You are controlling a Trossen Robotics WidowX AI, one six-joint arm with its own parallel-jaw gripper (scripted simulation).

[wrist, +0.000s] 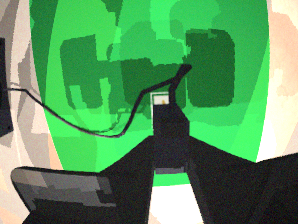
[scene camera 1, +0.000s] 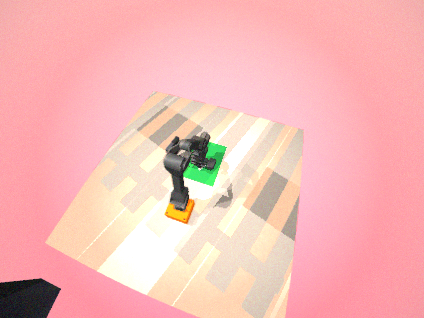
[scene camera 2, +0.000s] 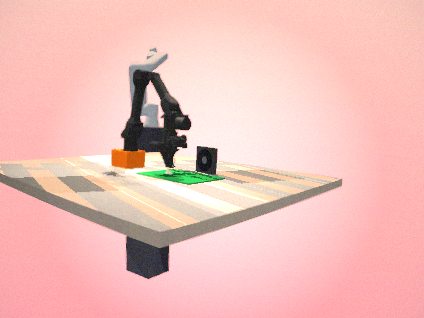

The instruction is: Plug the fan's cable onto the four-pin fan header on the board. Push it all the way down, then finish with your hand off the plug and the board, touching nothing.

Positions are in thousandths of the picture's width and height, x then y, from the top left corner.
Scene:
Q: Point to a dark fan plug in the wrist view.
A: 572, 618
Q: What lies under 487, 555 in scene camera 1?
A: A green board.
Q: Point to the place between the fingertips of my gripper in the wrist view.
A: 562, 627

